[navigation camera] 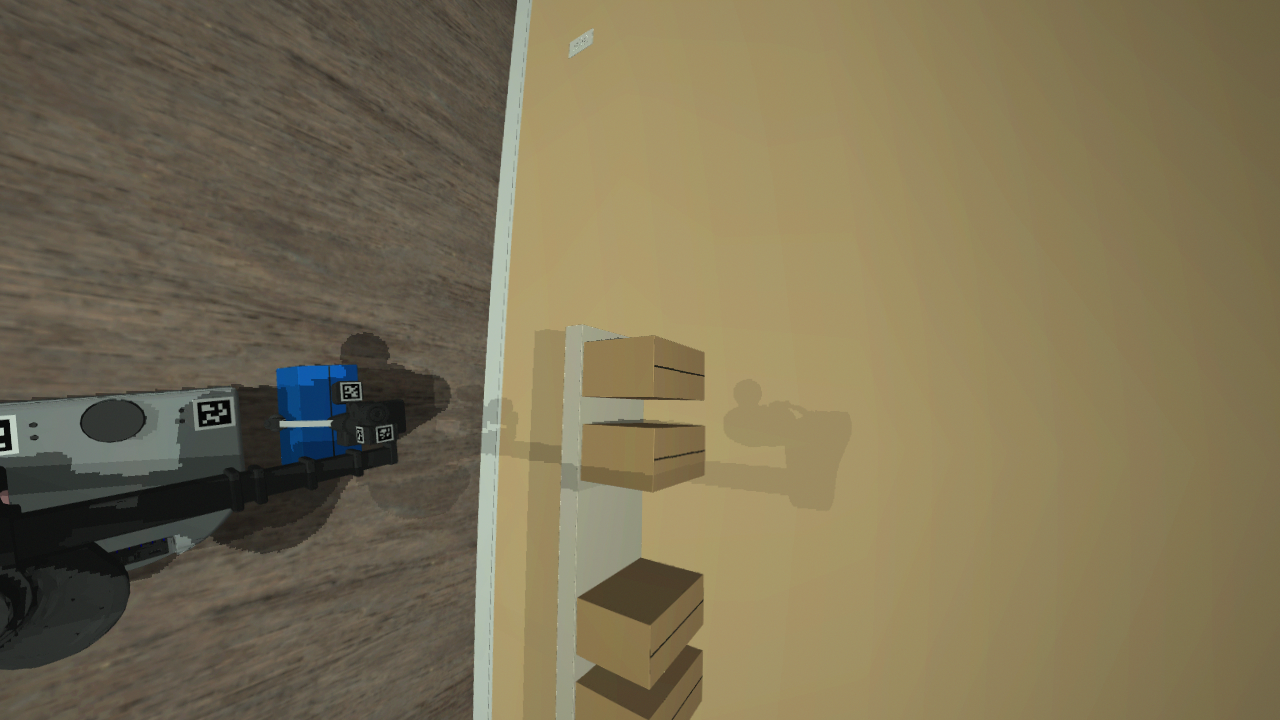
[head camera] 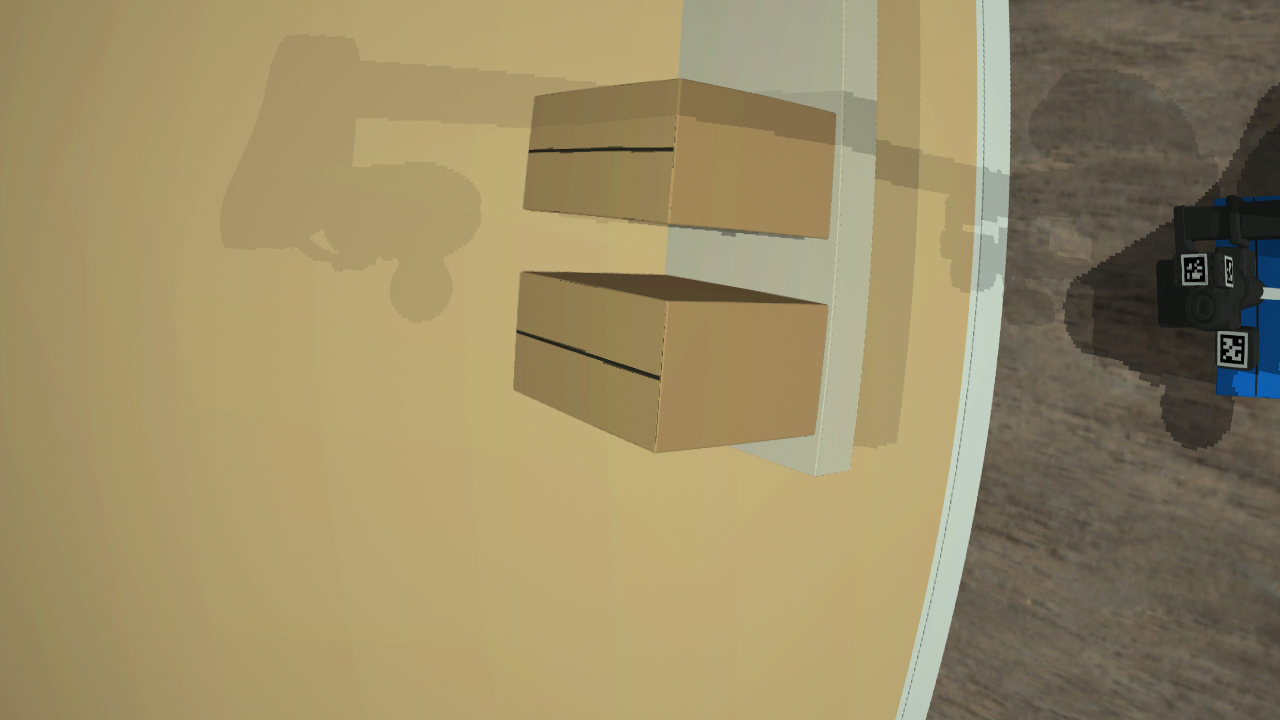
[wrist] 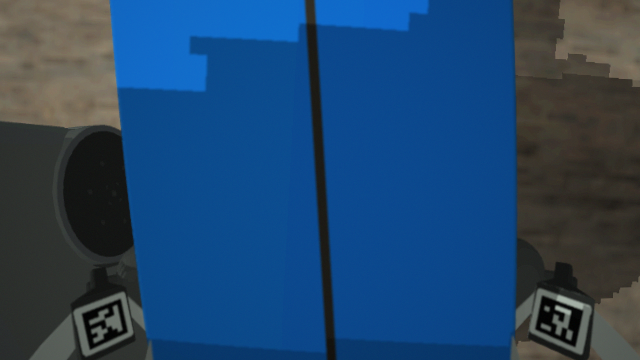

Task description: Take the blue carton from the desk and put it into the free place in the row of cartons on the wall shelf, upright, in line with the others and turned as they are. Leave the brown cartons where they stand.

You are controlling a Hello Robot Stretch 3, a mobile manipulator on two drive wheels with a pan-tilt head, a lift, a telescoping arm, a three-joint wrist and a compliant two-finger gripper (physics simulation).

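Seen in the pictures: robot's base, origin of its link: [navigation camera: 114, 418].
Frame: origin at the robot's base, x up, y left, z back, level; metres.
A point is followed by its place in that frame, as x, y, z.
Observation:
The blue carton [head camera: 1239, 385] @[0.181, -0.352, -0.069] [navigation camera: 304, 394] @[0.181, -0.276, -0.020] [wrist: 225, 200] is upright between the fingers, above the floor and apart from the wall shelf. My gripper [head camera: 1269, 293] @[0.111, -0.325, 0.045] [navigation camera: 295, 424] [wrist: 328, 270] @[0.111, -0.325, 0.045] is shut on it, with one finger on each side. The wall shelf [head camera: 769, 44] @[0.696, -0.688, 0.289] [navigation camera: 610, 528] @[0.696, -0.694, 0.342] bears a row of brown cartons. In the navigation view two cartons [navigation camera: 617, 368] @[0.790, -0.633, -0.036] [navigation camera: 617, 454] @[0.792, -0.612, 0.136] stand near one end. After a wide gap come a third carton [navigation camera: 617, 635] @[0.802, -0.558, 0.480] and a fourth carton [navigation camera: 626, 700] @[0.813, -0.557, 0.615], partly cut off. The free place is that gap. The desk does not show.
The robot's grey base [navigation camera: 170, 452] @[0.160, -0.065, 0.066] and dark arm [navigation camera: 179, 501] @[0.455, -0.054, 0.100] are behind the carton. The yellow wall [head camera: 358, 537] @[1.049, -0.914, -0.204] [navigation camera: 984, 268] @[1.437, -0.911, -0.182] has a pale skirting [head camera: 971, 358] @[0.087, -0.877, -0.046] [navigation camera: 492, 358] @[0.040, -0.883, -0.085] along the wooden floor [head camera: 1118, 537] @[0.000, -0.606, -0.327] [navigation camera: 268, 179] @[0.000, -0.265, -0.564]. A small outlet [navigation camera: 580, 42] @[0.401, -1.058, -1.236] is on the wall.

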